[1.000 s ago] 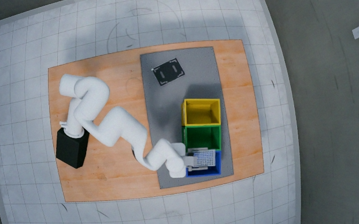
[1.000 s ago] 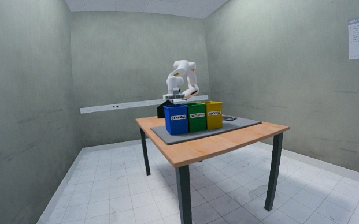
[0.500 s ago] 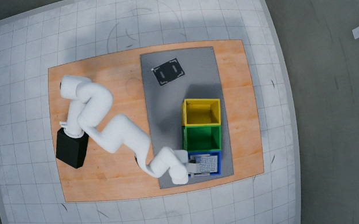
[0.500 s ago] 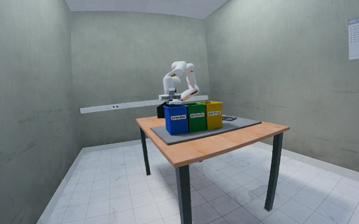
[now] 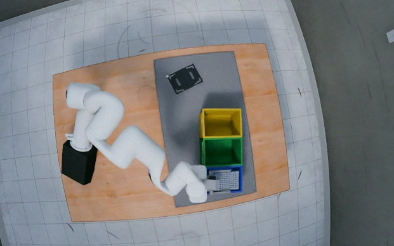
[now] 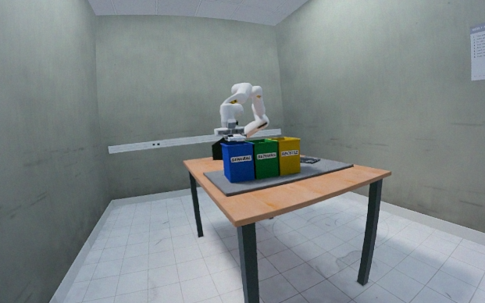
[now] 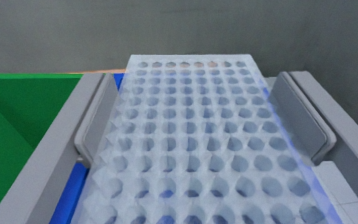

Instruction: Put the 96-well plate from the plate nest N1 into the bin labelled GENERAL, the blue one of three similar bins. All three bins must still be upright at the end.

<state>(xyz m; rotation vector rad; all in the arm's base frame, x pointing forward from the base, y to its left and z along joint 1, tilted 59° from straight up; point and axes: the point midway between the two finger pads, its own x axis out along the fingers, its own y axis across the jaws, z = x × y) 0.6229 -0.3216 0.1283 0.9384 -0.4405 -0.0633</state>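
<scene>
Now: hand 10 mm above the clear 96-well plate. From my hand the other things lie so: blue general bin 130 mm below; green bin 20 mm behind, 130 mm to the left, 130 mm below; yellow bin 40 mm behind, 260 mm to the left, 130 mm below.
</scene>
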